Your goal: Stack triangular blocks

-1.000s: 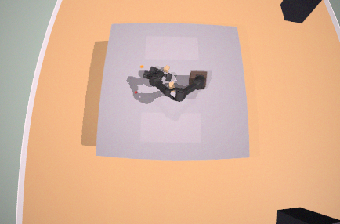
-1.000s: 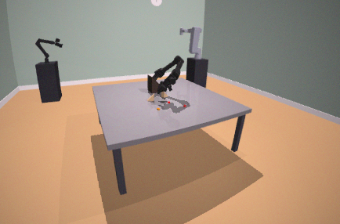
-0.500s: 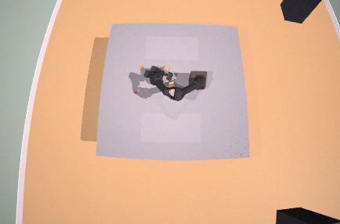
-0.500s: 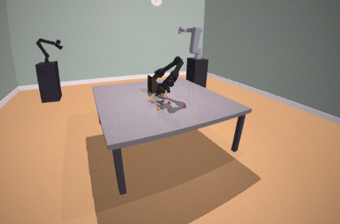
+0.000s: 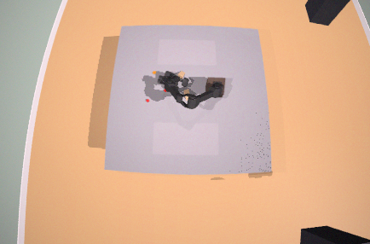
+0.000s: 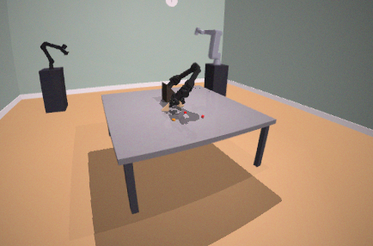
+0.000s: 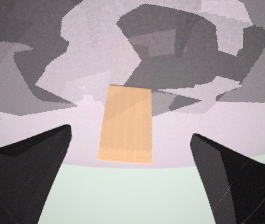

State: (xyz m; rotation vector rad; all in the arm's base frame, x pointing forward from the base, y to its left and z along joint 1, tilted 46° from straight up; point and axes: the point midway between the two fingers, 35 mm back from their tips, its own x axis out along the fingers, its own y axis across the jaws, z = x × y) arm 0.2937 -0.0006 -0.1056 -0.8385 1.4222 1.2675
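My gripper tip is now 3 cm above the triangular block, 2 cm to the left of it and 1 cm past it. From my gripper tip the other things lie so: orange piece: 21 cm ahead, 4 cm to the right, 4 cm below.
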